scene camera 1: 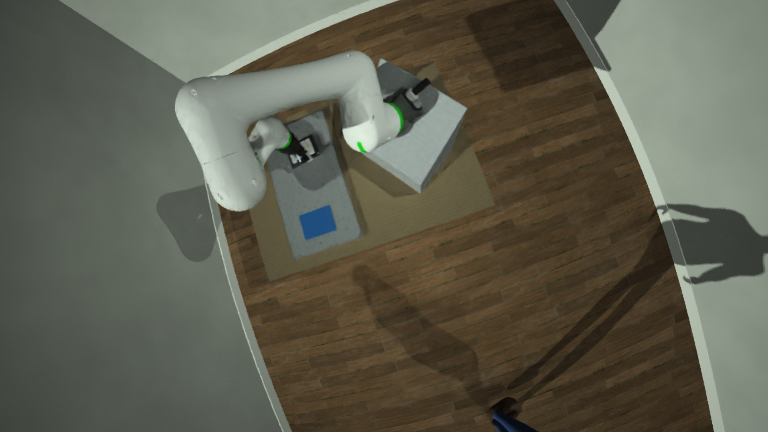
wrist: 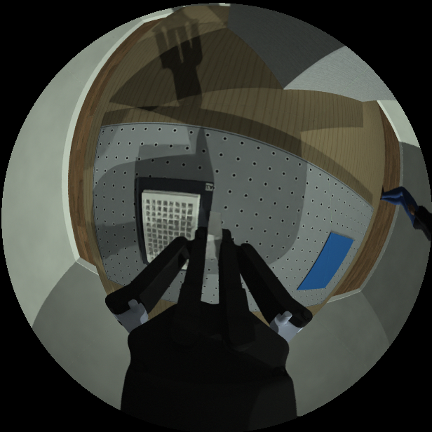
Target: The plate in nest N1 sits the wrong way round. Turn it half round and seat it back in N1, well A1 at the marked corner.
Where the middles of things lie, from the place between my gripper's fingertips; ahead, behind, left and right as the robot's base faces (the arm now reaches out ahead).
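Here is the dark nest [wrist: 159, 183], and my gripper is 10 mm above it, 70 mm to the left of it and 30 mm short of it. The flat blue rectangle [scene camera 1: 318, 222] is 310 mm to the left of my hand, 90 mm ahead of it and 20 mm below it. The pale well plate [wrist: 165, 214] is 70 mm to the right of my hand and 30 mm ahead of it.
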